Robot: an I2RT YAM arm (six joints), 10 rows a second.
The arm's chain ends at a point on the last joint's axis. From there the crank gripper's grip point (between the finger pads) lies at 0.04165 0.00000 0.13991 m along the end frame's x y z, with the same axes.
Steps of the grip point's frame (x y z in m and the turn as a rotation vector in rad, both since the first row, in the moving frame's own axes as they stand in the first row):
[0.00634 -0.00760 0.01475 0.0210 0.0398 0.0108]
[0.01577 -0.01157 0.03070 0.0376 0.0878 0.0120]
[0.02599 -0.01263 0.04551 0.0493 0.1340 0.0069]
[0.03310 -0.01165 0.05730 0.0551 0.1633 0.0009]
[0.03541 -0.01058 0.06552 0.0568 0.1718 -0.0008]
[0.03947 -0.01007 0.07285 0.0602 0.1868 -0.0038]
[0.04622 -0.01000 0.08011 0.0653 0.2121 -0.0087]
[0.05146 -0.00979 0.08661 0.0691 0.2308 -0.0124]
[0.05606 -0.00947 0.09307 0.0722 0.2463 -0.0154]
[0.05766 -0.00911 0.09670 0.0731 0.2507 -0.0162]
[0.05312 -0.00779 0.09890 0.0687 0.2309 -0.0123]
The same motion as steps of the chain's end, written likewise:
[0.00079 -0.00516 0.01654 0.0210 0.0398 0.0108]
[0.00364 -0.00696 0.03498 0.0376 0.0878 0.0120]
[0.00766 -0.00624 0.05249 0.0493 0.1340 0.0069]
[0.01092 -0.00421 0.06614 0.0551 0.1633 0.0009]
[0.01212 -0.00284 0.07492 0.0568 0.1718 -0.0008]
[0.01424 -0.00173 0.08327 0.0602 0.1868 -0.0038]
[0.01776 -0.00074 0.09231 0.0653 0.2121 -0.0087]
[0.02065 0.00016 0.10019 0.0691 0.2308 -0.0124]
[0.02332 0.00105 0.10782 0.0722 0.2463 -0.0154]
[0.02437 0.00157 0.11179 0.0731 0.2507 -0.0162]
[0.02229 0.00211 0.11248 0.0687 0.2309 -0.0123]

